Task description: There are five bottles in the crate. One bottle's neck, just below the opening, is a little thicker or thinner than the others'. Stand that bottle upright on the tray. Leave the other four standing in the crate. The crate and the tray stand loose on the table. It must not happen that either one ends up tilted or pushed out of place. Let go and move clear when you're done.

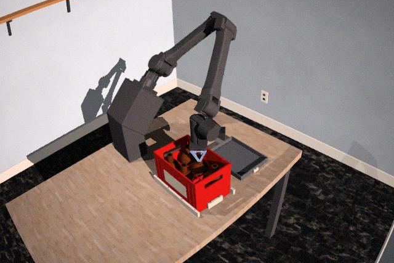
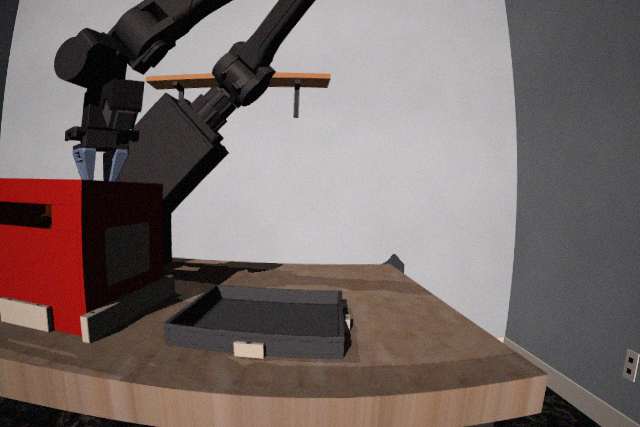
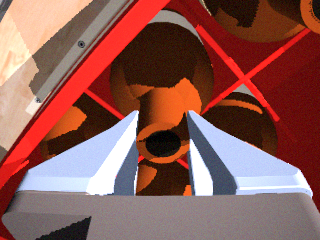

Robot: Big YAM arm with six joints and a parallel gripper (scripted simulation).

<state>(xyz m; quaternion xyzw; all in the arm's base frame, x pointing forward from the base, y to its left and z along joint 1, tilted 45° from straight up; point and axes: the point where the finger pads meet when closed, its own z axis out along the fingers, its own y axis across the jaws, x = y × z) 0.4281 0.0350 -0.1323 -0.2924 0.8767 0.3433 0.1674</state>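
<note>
The red crate is 10 mm behind my hand, 40 mm to the right of it and 70 mm below it. From my hand the other things lie so: dark grey tray: 10 mm ahead, 230 mm to the left, 140 mm below.
</note>
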